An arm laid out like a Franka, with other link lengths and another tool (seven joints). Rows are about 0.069 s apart.
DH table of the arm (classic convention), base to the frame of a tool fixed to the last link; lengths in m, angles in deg. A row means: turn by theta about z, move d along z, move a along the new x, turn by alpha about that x. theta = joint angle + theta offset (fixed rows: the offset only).
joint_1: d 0.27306; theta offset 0; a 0; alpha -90
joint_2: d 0; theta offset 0; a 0; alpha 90
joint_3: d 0.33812; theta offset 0; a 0.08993; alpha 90
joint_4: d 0; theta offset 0; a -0.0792; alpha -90
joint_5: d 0.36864; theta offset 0; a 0; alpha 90
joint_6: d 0; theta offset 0; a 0.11; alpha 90
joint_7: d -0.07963; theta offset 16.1; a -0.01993; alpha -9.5
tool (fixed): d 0.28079; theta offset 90; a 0; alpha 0
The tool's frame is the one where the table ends.
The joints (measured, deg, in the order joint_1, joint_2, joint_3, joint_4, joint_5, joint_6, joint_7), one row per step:
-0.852, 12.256, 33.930, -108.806, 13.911, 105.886, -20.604
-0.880, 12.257, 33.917, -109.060, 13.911, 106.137, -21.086
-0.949, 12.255, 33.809, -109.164, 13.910, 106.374, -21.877
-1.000, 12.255, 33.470, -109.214, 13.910, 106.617, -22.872
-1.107, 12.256, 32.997, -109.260, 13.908, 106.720, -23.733
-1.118, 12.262, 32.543, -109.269, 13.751, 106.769, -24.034
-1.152, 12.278, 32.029, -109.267, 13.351, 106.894, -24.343
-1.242, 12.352, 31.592, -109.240, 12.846, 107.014, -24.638
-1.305, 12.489, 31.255, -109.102, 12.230, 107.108, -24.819
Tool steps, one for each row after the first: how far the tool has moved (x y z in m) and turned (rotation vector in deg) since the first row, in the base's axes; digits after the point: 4 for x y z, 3 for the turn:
0.0001, -0.0005, -0.0018, 0.139, -0.085, 0.349
0.0019, -0.0017, -0.0027, 0.442, -0.341, 0.835
0.0053, -0.0045, -0.0035, 0.796, -0.684, 1.293
0.0089, -0.0091, -0.0045, 1.016, -0.887, 1.487
0.0117, -0.0132, -0.0052, 0.925, -1.047, 1.373
0.0157, -0.0185, -0.0059, 0.679, -1.388, 1.284
0.0197, -0.0239, -0.0069, 0.377, -1.732, 1.254
0.0236, -0.0284, -0.0075, 0.020, -2.116, 1.297

